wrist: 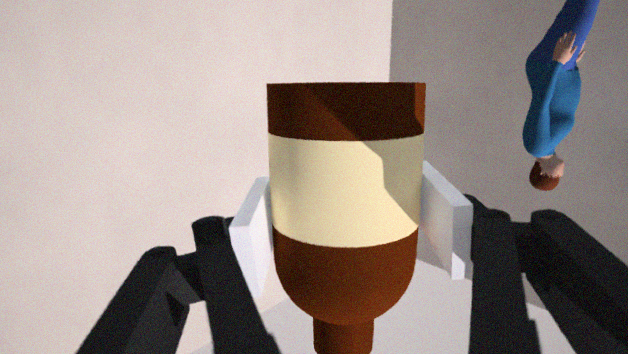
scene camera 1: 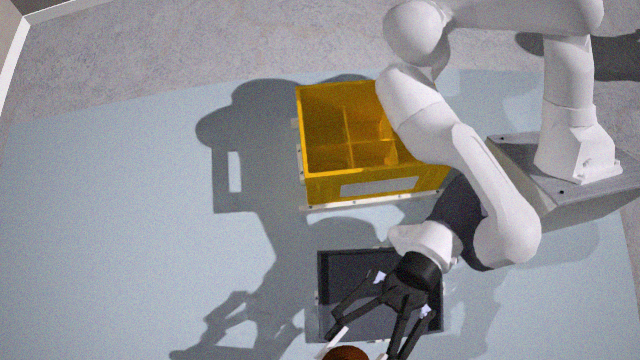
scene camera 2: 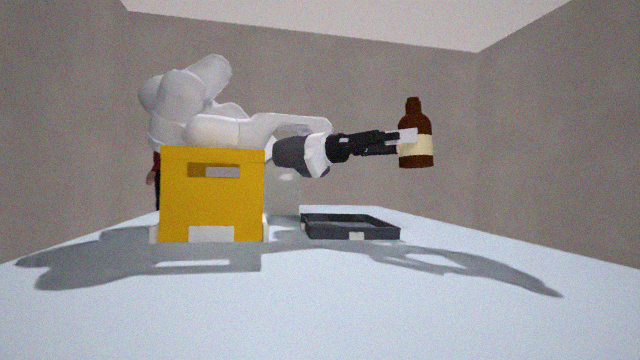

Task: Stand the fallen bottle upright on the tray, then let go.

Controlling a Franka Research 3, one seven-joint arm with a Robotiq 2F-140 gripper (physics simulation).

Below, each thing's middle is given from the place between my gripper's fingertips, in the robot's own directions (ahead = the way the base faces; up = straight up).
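There is the brown bottle (scene camera 2: 419,154), and counted from my hand it sits 1 cm above, 1 cm behind and 1 cm to the right.
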